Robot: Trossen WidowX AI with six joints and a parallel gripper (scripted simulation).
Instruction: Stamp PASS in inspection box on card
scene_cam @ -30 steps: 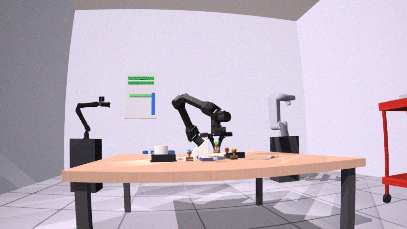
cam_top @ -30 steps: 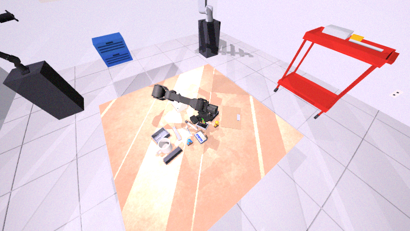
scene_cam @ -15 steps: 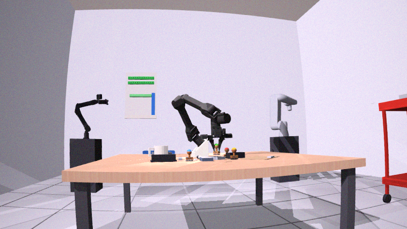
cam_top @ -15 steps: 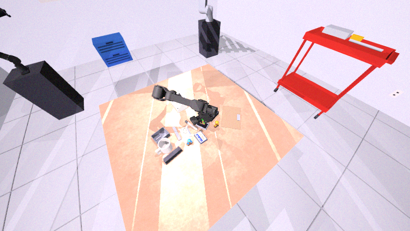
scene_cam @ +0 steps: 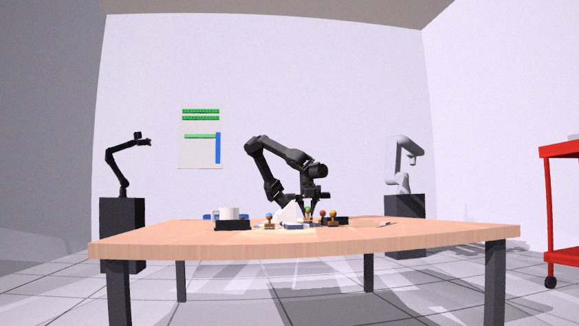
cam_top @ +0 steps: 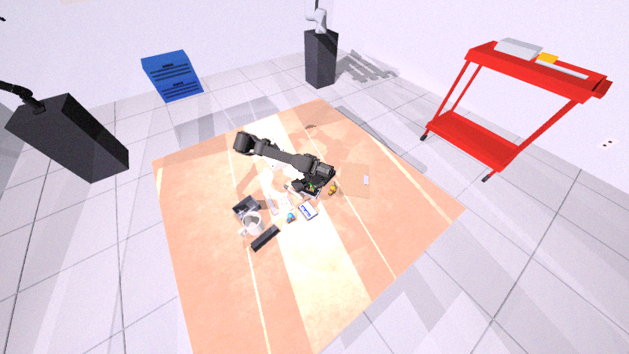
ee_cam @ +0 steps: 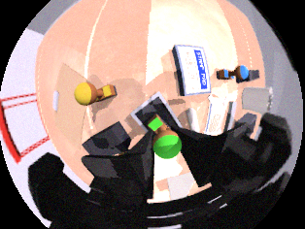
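The green-knobbed stamp lies right at my gripper tip. Also, from my gripper tip: red-knobbed stamp 7 cm behind, 8 cm to the left, 2 cm below; then yellow-knobbed stamp 7 cm ahead, 9 cm to the left, 2 cm below; then dark-framed flat pad 4 cm below.
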